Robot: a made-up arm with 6 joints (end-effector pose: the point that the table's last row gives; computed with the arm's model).
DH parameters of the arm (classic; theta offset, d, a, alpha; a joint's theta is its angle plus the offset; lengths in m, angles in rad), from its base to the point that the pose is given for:
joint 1: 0 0.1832 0 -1.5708
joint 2: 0.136 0 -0.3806 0
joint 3: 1.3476 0 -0.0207 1.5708
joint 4: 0 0.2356 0 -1.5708
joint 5: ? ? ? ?
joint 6: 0 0.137 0 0
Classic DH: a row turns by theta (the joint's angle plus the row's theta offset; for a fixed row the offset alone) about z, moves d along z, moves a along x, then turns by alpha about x.
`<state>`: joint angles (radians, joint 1 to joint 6).
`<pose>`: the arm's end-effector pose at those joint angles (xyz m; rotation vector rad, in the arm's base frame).
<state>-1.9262 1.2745 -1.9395 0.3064 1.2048 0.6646</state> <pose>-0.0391 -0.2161 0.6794 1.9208 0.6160 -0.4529</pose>
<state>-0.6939 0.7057 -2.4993 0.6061 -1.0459 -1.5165</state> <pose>-0.3959 0.2416 0.7208 0.7886 -1.1810 -1.2591</pose>
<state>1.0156 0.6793 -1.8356 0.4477 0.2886 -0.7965</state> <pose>-0.0825 -0.1009 0.8030 -0.4760 0.3844 0.6669</pose>
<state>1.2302 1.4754 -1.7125 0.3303 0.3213 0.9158</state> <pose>0.1098 0.3520 0.6607 -0.1020 1.9504 1.9076</pose>
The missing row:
joint 5: 0 0 0.0001 1.5708
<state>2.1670 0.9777 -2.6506 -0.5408 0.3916 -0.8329</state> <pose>0.1416 -0.1606 0.8850 -0.1889 0.1715 0.8081</pose>
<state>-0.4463 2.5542 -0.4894 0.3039 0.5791 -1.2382</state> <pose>0.1514 -0.0476 0.0477 0.5217 -2.2851 -0.9487</pose>
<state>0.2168 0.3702 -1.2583 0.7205 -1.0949 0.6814</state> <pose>-0.2350 -0.1340 0.6777 0.4504 -0.6328 1.3384</pose>
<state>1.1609 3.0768 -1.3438 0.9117 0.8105 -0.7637</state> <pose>0.0535 0.3201 -0.1699 1.0858 -2.0181 -0.1997</pose>
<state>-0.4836 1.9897 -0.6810 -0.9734 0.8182 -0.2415</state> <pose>0.2092 -0.2033 0.1852 0.7591 -2.4104 0.4502</pose>
